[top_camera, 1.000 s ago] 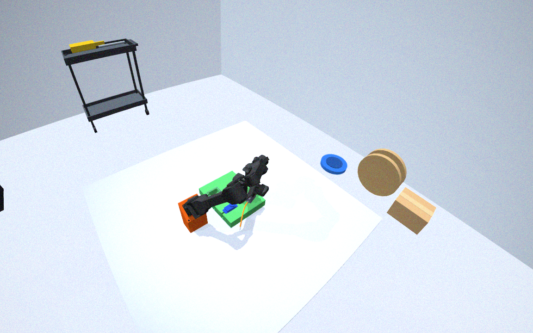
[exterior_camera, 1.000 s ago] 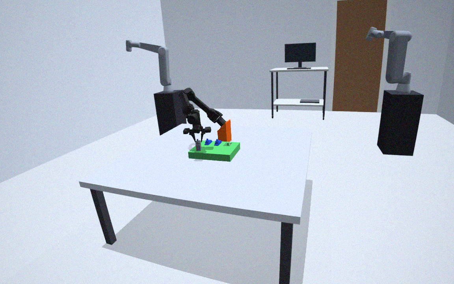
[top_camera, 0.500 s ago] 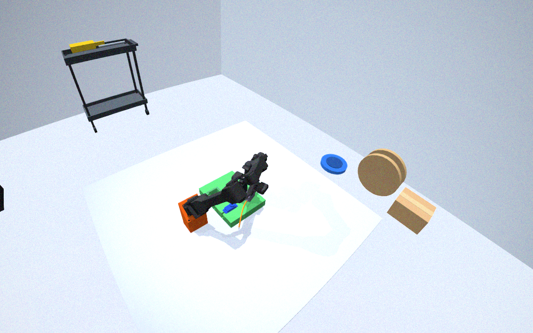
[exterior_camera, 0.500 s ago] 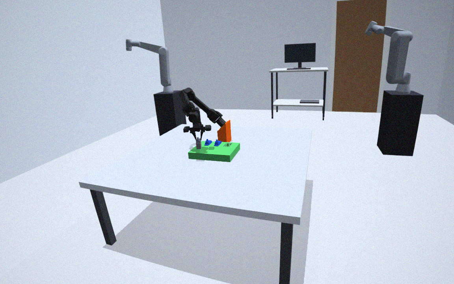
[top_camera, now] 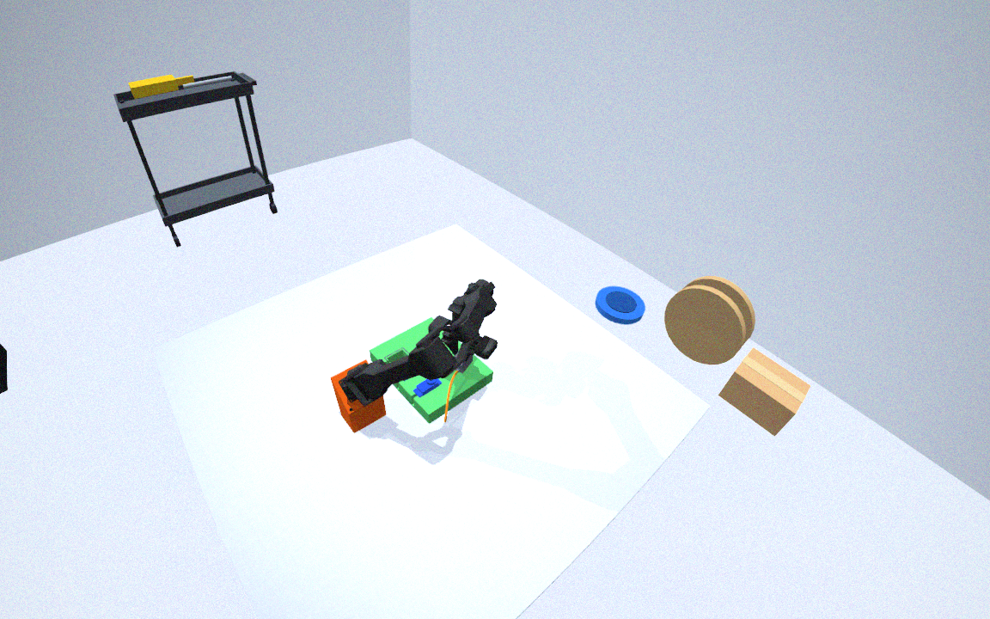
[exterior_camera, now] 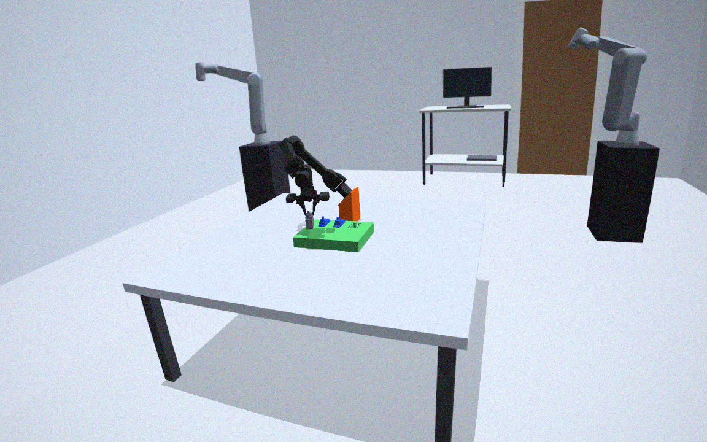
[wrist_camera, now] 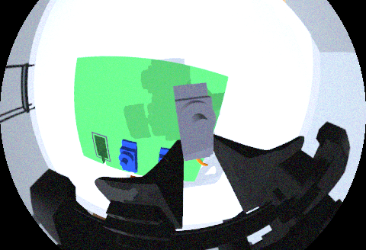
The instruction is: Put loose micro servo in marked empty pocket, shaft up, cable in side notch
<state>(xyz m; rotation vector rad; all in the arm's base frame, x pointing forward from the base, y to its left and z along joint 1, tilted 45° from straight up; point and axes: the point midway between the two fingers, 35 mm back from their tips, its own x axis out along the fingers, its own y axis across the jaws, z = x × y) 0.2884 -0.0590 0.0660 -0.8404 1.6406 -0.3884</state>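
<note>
My gripper tip is 100 mm to the right of the green deck and 100 mm above it.
</note>
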